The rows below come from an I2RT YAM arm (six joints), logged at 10 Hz.
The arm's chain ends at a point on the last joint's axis. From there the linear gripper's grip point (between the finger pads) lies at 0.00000 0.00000 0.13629 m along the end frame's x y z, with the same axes.
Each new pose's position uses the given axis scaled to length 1; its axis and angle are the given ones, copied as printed.
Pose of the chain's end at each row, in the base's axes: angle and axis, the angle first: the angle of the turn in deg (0 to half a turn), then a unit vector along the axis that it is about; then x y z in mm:
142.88, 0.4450, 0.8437, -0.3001, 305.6, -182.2, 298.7
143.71, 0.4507, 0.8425, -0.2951, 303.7, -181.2, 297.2
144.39, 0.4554, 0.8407, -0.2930, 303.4, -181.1, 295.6
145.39, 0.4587, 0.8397, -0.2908, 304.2, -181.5, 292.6
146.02, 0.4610, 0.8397, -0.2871, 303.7, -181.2, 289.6
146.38, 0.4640, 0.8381, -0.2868, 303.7, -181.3, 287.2
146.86, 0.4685, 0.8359, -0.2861, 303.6, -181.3, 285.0
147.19, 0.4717, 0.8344, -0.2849, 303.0, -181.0, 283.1
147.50, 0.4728, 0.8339, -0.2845, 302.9, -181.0, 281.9
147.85, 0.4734, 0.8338, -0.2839, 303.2, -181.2, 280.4
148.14, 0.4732, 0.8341, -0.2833, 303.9, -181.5, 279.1
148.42, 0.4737, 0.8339, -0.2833, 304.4, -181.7, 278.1
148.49, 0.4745, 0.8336, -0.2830, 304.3, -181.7, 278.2
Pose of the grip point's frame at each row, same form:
142.88, 0.4450, 0.8437, -0.3001, 342.3, -280.8, 212.1
143.71, 0.4507, 0.8425, -0.2951, 338.9, -278.8, 208.8
144.39, 0.4554, 0.8407, -0.2930, 337.1, -278.1, 206.0
145.39, 0.4587, 0.8397, -0.2908, 336.1, -277.7, 201.4
146.02, 0.4610, 0.8397, -0.2871, 334.7, -276.4, 197.1
146.38, 0.4640, 0.8381, -0.2868, 333.7, -276.4, 194.3
146.86, 0.4685, 0.8359, -0.2861, 332.3, -276.1, 191.4
147.19, 0.4717, 0.8344, -0.2849, 330.9, -275.5, 188.9
147.50, 0.4728, 0.8339, -0.2845, 330.2, -275.2, 187.3
147.85, 0.4734, 0.8338, -0.2839, 329.8, -275.1, 185.3
148.14, 0.4732, 0.8341, -0.2833, 330.1, -275.1, 183.6
148.42, 0.4737, 0.8339, -0.2833, 330.0, -275.1, 182.2
148.49, 0.4745, 0.8336, -0.2830, 329.8, -275.1, 182.2

